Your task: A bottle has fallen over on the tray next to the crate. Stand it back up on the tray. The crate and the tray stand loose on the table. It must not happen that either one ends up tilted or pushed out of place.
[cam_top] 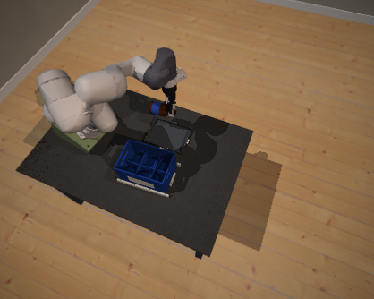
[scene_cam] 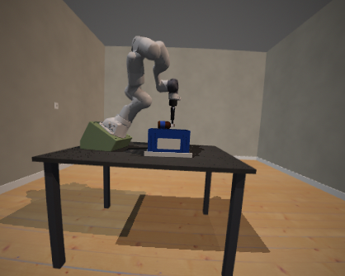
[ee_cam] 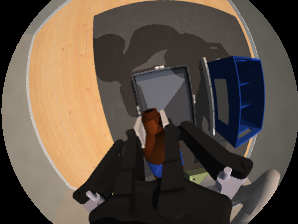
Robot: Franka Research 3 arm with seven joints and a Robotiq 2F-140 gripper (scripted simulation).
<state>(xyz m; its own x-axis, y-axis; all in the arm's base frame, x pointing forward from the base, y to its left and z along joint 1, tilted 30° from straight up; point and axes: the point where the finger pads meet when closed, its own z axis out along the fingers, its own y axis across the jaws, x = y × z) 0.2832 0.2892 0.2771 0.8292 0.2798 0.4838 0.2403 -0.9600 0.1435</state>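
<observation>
My gripper is now 5 cm past the brown bottle, 2 cm to the left of it and 2 cm above it. From my hand the other things lie so: blue crate (4 cm ahead, 32 cm to the right, 13 cm below); dark tray (1 cm behind, 5 cm to the right, 21 cm below).
</observation>
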